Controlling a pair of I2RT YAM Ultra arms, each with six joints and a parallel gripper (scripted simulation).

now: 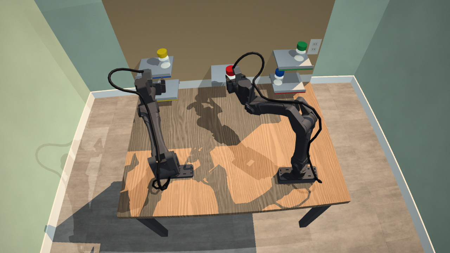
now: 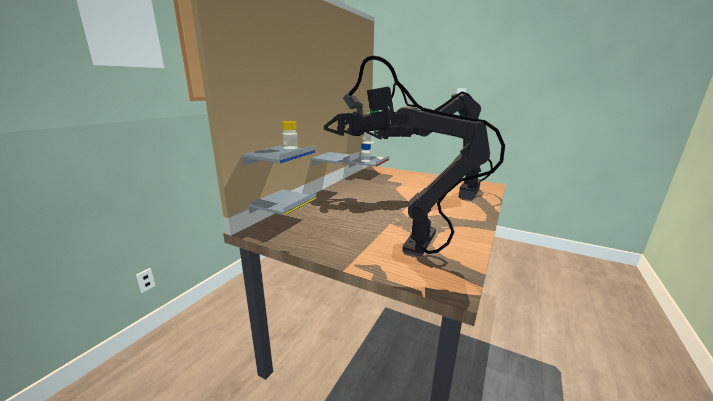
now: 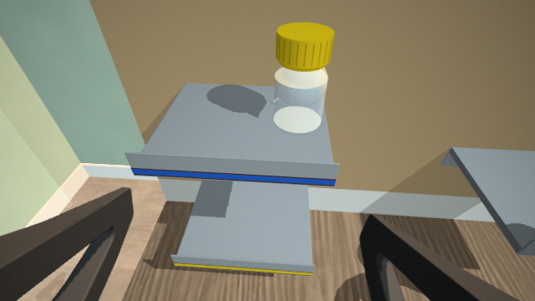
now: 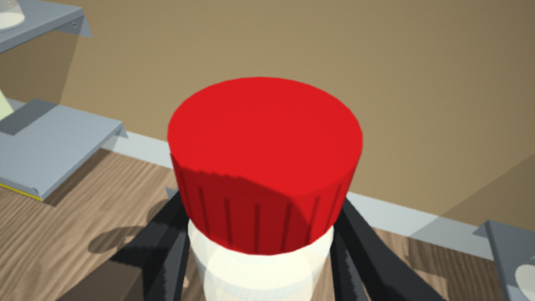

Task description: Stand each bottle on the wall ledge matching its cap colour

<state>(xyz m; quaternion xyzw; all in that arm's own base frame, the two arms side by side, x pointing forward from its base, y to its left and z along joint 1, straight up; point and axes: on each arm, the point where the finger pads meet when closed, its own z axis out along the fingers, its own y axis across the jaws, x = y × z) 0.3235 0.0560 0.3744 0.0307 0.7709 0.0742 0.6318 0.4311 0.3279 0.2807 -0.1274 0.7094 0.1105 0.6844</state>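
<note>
The blue-capped bottle is 29 cm to the right of my right hand, 19 cm below it and 19 cm ahead of it. The rest, counted from my right hand: brown wall panel: 26 cm ahead, 12 cm above, 6 cm to the left; red-capped bottle: 1 cm below; yellow-capped bottle: 38 cm to the left, 12 cm ahead, 1 cm above.
The yellow-capped bottle is 21 cm ahead of my left hand and 5 cm below it. The rest, counted from my left hand: brown wall panel (35 cm ahead, 33 cm to the right, 6 cm above); red-capped bottle (10 cm ahead, 39 cm to the right, 7 cm below); blue-capped bottle (29 cm ahead, 67 cm to the right, 24 cm below).
</note>
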